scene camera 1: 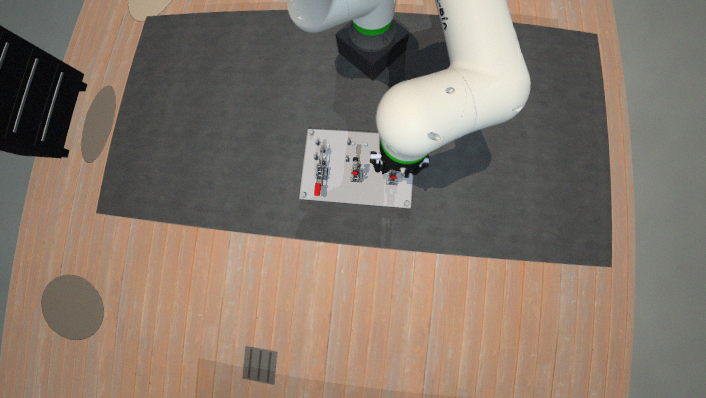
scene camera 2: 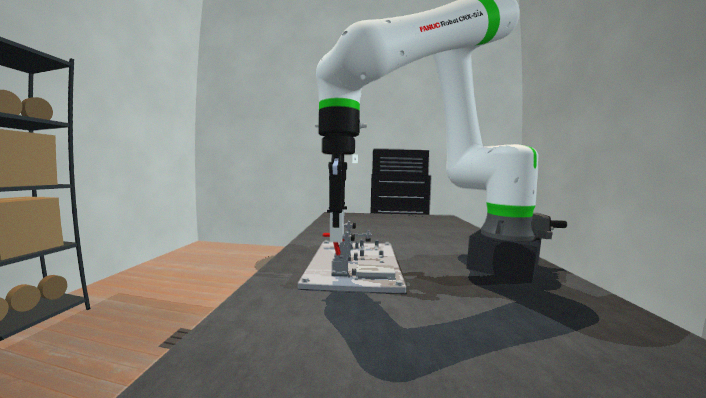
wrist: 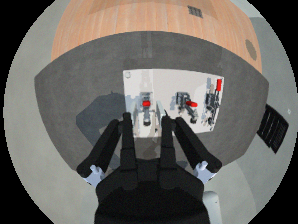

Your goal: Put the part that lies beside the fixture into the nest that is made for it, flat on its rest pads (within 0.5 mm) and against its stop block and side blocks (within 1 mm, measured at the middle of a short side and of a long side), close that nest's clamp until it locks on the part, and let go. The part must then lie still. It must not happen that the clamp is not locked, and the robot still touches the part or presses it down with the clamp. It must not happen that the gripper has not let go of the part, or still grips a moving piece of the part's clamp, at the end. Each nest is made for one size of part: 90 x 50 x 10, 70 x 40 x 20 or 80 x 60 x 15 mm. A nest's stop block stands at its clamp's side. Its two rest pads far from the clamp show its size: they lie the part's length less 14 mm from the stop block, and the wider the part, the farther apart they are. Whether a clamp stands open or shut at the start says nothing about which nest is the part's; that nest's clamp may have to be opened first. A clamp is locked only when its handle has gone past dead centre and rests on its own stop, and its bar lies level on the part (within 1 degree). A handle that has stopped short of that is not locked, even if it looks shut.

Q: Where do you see a fixture plate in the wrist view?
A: At 164, 83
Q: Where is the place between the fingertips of my gripper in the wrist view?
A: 146, 106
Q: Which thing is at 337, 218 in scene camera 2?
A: My gripper.
